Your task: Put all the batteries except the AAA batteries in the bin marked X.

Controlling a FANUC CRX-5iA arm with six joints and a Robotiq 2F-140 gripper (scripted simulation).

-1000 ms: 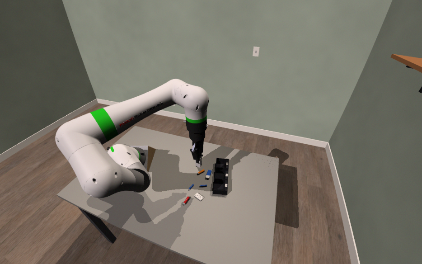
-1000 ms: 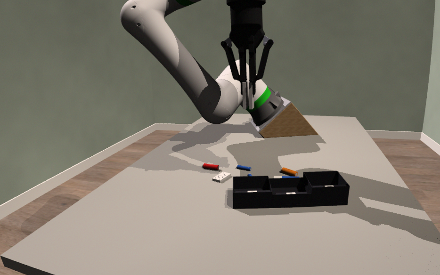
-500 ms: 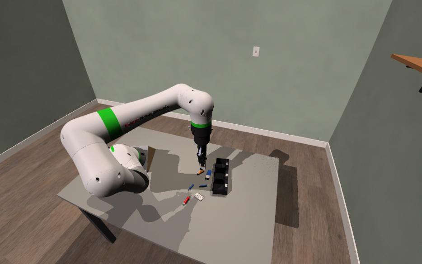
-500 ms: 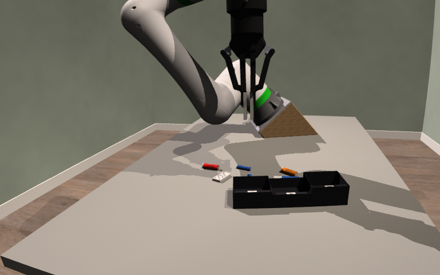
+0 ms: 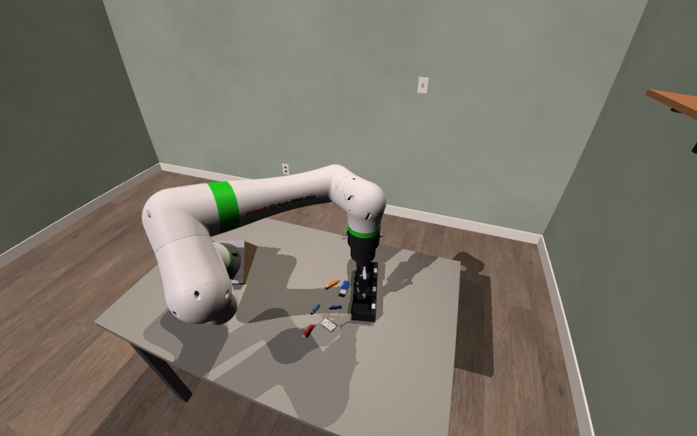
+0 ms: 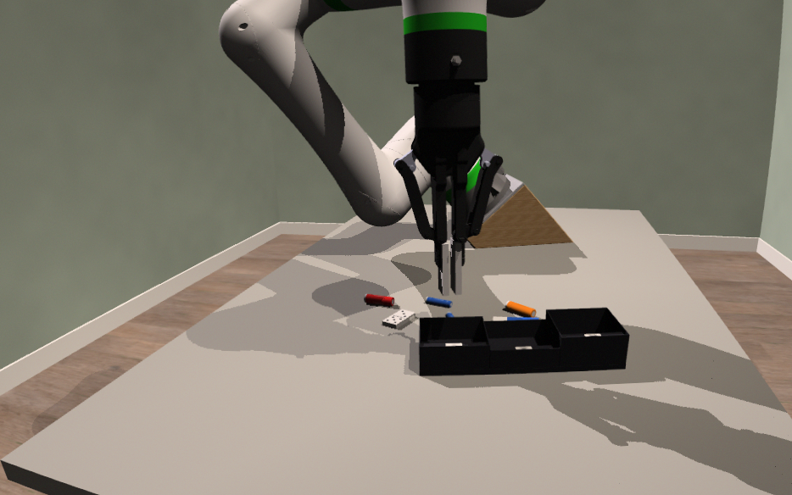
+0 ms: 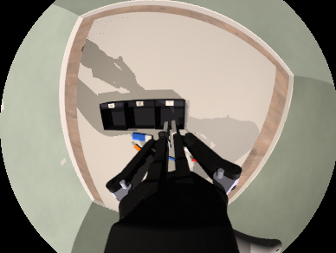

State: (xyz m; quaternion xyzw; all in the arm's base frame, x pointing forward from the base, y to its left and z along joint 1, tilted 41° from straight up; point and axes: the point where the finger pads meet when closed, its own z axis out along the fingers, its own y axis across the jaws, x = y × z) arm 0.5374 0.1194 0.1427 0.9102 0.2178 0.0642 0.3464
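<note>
Right now the bin is 100 mm below my hand and 90 mm to the left of it. Round my hand: white dotted tile (110 mm below, 90 mm to the right, 90 mm behind); blue-and-white block battery (110 mm below, 80 mm to the left, 80 mm behind); orange battery (140 mm behind, 110 mm below, 90 mm to the left).
</note>
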